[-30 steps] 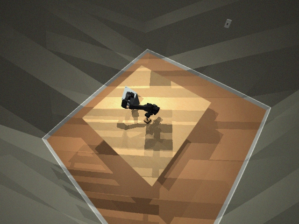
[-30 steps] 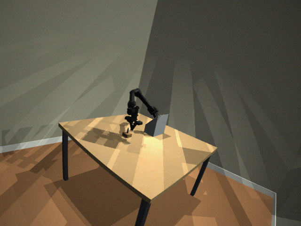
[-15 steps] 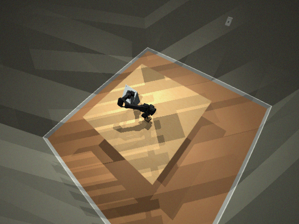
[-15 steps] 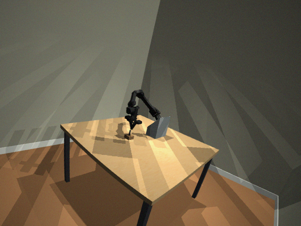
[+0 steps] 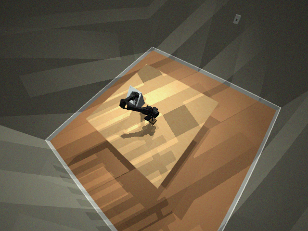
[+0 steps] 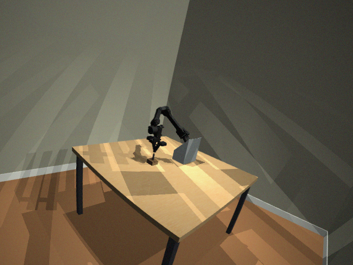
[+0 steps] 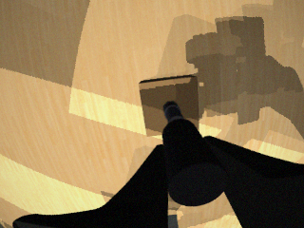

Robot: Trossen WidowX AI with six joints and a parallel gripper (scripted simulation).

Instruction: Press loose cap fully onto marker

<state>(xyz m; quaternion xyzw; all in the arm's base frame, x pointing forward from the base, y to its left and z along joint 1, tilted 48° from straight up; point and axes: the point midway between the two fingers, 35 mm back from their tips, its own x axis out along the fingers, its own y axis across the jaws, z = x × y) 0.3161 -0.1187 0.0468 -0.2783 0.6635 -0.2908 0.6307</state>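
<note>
The holder block is 110 mm below my gripper tip. The rest, counted from my gripper tip: black marker cap (10 mm above).
</note>
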